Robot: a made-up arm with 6 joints. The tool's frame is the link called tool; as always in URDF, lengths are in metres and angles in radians. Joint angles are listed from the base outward.
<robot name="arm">
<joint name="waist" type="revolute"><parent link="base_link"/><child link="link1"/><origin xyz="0.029 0.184 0.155" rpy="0 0 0"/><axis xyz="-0.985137 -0.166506 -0.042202"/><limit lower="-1.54" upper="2.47"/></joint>
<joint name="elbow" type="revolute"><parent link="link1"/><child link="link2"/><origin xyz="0.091 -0.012 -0.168" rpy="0 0 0"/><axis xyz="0 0 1"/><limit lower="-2.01" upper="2.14"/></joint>
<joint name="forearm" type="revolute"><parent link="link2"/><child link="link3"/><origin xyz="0.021 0.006 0.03" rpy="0 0 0"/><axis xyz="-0.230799 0.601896 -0.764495"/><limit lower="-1.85" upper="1.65"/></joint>
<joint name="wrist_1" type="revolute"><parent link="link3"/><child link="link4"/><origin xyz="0.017 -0.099 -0.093" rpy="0 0 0"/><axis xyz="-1 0 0"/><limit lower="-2.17" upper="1.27"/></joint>
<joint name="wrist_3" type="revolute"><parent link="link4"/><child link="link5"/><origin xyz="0.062 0.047 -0.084" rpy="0 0 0"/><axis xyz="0 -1 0"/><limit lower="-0.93" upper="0.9"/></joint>
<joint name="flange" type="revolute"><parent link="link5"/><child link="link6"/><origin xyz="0.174 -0.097 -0.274" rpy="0 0 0"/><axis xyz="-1 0 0"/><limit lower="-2.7" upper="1.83"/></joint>
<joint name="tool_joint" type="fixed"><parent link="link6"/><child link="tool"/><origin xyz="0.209 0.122 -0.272" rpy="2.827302 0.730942 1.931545"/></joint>
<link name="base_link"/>
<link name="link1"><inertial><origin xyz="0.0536 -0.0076 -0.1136"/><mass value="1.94"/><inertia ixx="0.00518" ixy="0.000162" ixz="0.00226" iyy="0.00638" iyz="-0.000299" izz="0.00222"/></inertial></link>
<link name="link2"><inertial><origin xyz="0.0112 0.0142 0.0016"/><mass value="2.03"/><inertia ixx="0.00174" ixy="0" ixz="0" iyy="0.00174" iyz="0" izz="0.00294"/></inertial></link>
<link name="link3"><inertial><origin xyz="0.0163 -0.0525 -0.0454"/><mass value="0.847"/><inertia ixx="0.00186" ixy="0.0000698" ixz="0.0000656" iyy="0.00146" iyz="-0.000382" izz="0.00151"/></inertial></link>
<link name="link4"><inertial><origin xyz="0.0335 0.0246 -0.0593"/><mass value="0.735"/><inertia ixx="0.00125" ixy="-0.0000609" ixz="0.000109" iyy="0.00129" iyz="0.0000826" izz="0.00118"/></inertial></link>
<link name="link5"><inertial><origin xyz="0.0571 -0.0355 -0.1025"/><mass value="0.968"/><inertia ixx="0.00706" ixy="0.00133" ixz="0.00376" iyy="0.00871" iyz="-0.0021" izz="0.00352"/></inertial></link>
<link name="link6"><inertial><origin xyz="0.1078 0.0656 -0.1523"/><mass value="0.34"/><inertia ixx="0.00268" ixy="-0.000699" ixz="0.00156" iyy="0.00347" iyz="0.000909" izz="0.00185"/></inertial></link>
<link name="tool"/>
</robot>
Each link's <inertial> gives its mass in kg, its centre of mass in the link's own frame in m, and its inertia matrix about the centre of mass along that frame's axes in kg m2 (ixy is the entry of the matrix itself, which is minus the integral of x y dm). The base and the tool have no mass. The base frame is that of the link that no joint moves.
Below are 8 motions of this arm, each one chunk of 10 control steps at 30 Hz.
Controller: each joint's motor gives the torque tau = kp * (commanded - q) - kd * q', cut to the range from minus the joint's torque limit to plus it. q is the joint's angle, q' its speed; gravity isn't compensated. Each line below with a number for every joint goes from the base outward.
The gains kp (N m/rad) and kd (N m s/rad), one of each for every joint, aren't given. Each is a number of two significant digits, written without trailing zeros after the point. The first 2 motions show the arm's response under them.
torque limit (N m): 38 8.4 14 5.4 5.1 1.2
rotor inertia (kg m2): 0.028 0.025 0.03 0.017 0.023 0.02
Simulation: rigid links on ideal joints. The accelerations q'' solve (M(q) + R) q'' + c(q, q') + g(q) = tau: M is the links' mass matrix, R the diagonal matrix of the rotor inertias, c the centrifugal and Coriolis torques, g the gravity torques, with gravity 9.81 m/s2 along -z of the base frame. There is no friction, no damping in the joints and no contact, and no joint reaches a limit. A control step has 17 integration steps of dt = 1/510 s. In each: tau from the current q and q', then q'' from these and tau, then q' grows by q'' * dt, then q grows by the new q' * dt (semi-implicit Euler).
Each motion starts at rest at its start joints. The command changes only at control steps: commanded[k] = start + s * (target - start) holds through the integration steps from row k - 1 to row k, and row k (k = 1, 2, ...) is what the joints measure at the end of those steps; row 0 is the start. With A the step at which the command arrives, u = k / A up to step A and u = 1 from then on. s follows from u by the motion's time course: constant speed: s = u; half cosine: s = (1 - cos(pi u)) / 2; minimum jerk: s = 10 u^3 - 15 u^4 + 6 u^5; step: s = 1 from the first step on.
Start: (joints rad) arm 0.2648 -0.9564 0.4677 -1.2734 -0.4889 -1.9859
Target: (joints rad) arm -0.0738 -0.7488 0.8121 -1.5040 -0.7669 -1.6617
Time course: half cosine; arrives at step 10
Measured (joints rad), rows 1 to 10:
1: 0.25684 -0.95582 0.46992 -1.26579 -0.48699 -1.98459
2: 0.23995 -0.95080 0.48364 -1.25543 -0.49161 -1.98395
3: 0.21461 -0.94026 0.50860 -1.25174 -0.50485 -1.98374
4: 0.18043 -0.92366 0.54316 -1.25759 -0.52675 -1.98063
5: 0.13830 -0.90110 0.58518 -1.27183 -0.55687 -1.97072
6: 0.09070 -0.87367 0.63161 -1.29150 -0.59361 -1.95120
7: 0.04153 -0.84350 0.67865 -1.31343 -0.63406 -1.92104
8: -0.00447 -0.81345 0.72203 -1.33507 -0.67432 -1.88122
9: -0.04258 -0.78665 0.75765 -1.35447 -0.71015 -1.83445
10: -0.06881 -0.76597 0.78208 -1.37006 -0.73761 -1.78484
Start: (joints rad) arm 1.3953 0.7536 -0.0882 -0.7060 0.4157 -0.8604
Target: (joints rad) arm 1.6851 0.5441 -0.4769 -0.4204 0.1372 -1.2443
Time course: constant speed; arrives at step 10
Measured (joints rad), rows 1 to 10:
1: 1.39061 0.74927 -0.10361 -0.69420 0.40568 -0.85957
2: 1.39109 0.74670 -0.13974 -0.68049 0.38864 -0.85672
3: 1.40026 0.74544 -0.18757 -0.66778 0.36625 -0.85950
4: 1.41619 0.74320 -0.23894 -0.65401 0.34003 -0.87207
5: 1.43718 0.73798 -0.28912 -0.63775 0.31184 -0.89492
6: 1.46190 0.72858 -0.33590 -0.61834 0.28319 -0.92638
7: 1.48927 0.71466 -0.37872 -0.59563 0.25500 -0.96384
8: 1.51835 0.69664 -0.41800 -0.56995 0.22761 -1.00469
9: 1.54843 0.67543 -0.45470 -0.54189 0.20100 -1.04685
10: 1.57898 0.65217 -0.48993 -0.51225 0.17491 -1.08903
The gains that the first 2 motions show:
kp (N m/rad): 210 63 61 42 50 4.7
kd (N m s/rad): 13 4.5 4.6 3.5 3.4 0.36
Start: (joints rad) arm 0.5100 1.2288 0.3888 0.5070 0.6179 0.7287
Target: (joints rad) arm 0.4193 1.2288 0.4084 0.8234 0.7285 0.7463
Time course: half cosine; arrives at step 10
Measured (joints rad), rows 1 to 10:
1: 0.50139 1.22827 0.38766 0.50365 0.61121 0.72578
2: 0.48870 1.23112 0.38284 0.50011 0.60294 0.71411
3: 0.47565 1.23700 0.37635 0.50484 0.60152 0.69129
4: 0.46213 1.24424 0.36959 0.52108 0.60839 0.66138
5: 0.44797 1.25166 0.36330 0.54833 0.62219 0.63106
6: 0.43351 1.25858 0.35779 0.58393 0.64069 0.60646
7: 0.41950 1.26466 0.35315 0.62407 0.66144 0.59154
8: 0.40691 1.26977 0.34931 0.66443 0.68210 0.58769
9: 0.39673 1.27393 0.34609 0.70069 0.70057 0.59400
10: 0.38980 1.27722 0.34330 0.72903 0.71513 0.60793

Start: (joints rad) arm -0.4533 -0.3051 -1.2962 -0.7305 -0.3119 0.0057
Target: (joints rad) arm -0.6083 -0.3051 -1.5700 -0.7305 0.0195 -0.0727
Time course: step
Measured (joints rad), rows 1 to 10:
1: -0.48583 -0.33361 -1.34687 -0.70693 -0.34239 0.00530
2: -0.52035 -0.34639 -1.39900 -0.68141 -0.35023 0.01938
3: -0.54181 -0.34692 -1.43587 -0.67162 -0.32157 0.04097
4: -0.55365 -0.34321 -1.46089 -0.67236 -0.26125 0.05802
5: -0.56142 -0.34017 -1.47869 -0.67762 -0.17921 0.06414
6: -0.57086 -0.34174 -1.49395 -0.68342 -0.10505 0.05504
7: -0.57880 -0.34425 -1.50540 -0.68881 -0.05140 0.03284
8: -0.58313 -0.34594 -1.51257 -0.69389 -0.01940 0.00316
9: -0.58397 -0.34641 -1.51611 -0.69823 -0.00526 -0.02755
10: -0.58249 -0.34595 -1.51712 -0.70140 -0.00321 -0.05359

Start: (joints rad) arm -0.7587 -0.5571 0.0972 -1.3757 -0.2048 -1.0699
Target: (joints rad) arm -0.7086 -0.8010 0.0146 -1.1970 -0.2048 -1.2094
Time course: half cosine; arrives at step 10
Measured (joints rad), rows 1 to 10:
1: -0.75147 -0.56130 0.09766 -1.36595 -0.20398 -1.07105
2: -0.74125 -0.57463 0.10061 -1.34677 -0.20020 -1.07227
3: -0.73224 -0.59638 0.10306 -1.32303 -0.19474 -1.07592
4: -0.72414 -0.62468 0.10252 -1.29661 -0.18954 -1.08444
5: -0.71634 -0.65752 0.09831 -1.26864 -0.18552 -1.09854
6: -0.70862 -0.69284 0.09110 -1.24018 -0.18264 -1.11761
7: -0.70110 -0.72840 0.08232 -1.21244 -0.18042 -1.14028
8: -0.69415 -0.76177 0.07357 -1.18681 -0.17834 -1.16493
9: -0.68823 -0.79045 0.06633 -1.16482 -0.17604 -1.18990
10: -0.68384 -0.81208 0.06166 -1.14802 -0.17344 -1.21350

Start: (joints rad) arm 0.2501 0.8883 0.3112 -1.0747 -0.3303 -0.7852
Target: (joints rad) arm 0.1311 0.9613 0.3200 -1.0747 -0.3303 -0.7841
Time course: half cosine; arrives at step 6
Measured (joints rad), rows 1 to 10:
1: 0.24294 0.89029 0.31274 -1.06135 -0.32913 -0.78291
2: 0.23021 0.89587 0.31735 -1.04097 -0.32670 -0.77152
3: 0.21277 0.90505 0.32444 -1.02151 -0.32495 -0.75255
4: 0.19104 0.91758 0.33123 -1.00556 -0.32421 -0.72949
5: 0.16807 0.93172 0.33488 -0.99546 -0.32442 -0.70544
6: 0.14859 0.94460 0.33379 -0.99276 -0.32539 -0.68347
7: 0.13531 0.95435 0.32951 -0.99620 -0.32687 -0.66696
8: 0.12752 0.96095 0.32522 -1.00198 -0.32853 -0.65834
9: 0.12363 0.96492 0.32250 -1.00691 -0.32990 -0.65747
10: 0.12228 0.96683 0.32166 -1.00962 -0.33064 -0.66230

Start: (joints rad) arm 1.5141 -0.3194 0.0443 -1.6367 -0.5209 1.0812
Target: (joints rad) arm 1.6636 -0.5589 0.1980 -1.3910 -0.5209 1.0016
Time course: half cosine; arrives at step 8
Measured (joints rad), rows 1 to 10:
1: 1.50145 -0.31727 0.04507 -1.63106 -0.52129 1.08204
2: 1.48853 -0.31328 0.04441 -1.62147 -0.52864 1.07293
3: 1.48694 -0.31489 0.04562 -1.60830 -0.54384 1.04441
4: 1.49680 -0.32685 0.05262 -1.58894 -0.56141 0.99769
5: 1.51510 -0.35023 0.06714 -1.56200 -0.57572 0.94233
6: 1.53789 -0.38282 0.08840 -1.52856 -0.58291 0.89187
7: 1.56105 -0.42004 0.11362 -1.49215 -0.58131 0.85901
8: 1.58081 -0.45587 0.13883 -1.45773 -0.57152 0.85199
9: 1.59509 -0.48565 0.16043 -1.42949 -0.55754 0.87098
10: 1.60420 -0.50747 0.17668 -1.40886 -0.54512 0.90772

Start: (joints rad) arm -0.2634 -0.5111 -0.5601 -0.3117 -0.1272 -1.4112
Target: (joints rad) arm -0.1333 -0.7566 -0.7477 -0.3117 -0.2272 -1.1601
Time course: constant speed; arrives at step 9
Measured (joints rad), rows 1 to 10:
1: -0.26167 -0.51694 -0.56119 -0.30750 -0.13644 -1.40522
2: -0.25545 -0.53189 -0.56296 -0.30032 -0.15302 -1.38434
3: -0.24480 -0.55443 -0.56757 -0.29174 -0.17027 -1.34909
4: -0.23122 -0.58201 -0.57557 -0.28244 -0.18569 -1.30424
5: -0.21623 -0.61222 -0.58670 -0.27335 -0.19911 -1.25520
6: -0.20091 -0.64322 -0.60047 -0.26534 -0.21116 -1.20633
7: -0.18592 -0.67381 -0.61640 -0.25901 -0.22248 -1.16042
8: -0.17152 -0.70334 -0.63411 -0.25467 -0.23350 -1.11882
9: -0.15774 -0.73160 -0.65325 -0.25232 -0.24446 -1.08186
10: -0.14698 -0.75244 -0.66730 -0.24903 -0.24944 -1.05222

